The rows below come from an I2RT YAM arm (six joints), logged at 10 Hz.
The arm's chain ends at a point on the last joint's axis. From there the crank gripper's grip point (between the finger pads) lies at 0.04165 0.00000 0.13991 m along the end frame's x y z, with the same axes.
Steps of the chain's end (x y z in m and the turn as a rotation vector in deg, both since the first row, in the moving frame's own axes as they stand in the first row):
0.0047, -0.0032, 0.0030, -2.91, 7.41, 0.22
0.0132, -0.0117, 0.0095, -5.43, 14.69, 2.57
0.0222, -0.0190, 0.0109, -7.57, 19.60, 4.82
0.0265, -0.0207, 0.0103, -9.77, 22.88, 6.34
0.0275, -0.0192, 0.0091, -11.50, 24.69, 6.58
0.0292, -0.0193, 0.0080, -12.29, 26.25, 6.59
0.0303, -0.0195, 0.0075, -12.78, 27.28, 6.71
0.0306, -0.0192, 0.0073, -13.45, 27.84, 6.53
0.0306, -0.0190, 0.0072, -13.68, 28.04, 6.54
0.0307, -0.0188, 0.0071, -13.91, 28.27, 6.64
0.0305, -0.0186, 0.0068, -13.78, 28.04, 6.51
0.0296, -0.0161, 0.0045, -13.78, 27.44, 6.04
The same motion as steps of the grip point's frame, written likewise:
0.0224, 0.0039, -0.0037, -2.91, 7.41, 0.22
0.0469, 0.0035, -0.0063, -5.43, 14.69, 2.57
0.0656, 0.0035, -0.0125, -7.57, 19.60, 4.82
0.0757, 0.0085, -0.0191, -9.77, 22.88, 6.34
0.0798, 0.0140, -0.0241, -11.50, 24.69, 6.58
0.0842, 0.0156, -0.0282, -12.29, 26.25, 6.59
0.0871, 0.0165, -0.0308, -12.78, 27.28, 6.71
0.0883, 0.0180, -0.0323, -13.45, 27.84, 6.53
0.0886, 0.0187, -0.0329, -13.68, 28.04, 6.54
0.0890, 0.0194, -0.0336, -13.91, 28.27, 6.64
0.0885, 0.0192, -0.0334, -13.78, 28.04, 6.51
0.0867, 0.0212, -0.0346, -13.78, 27.44, 6.04

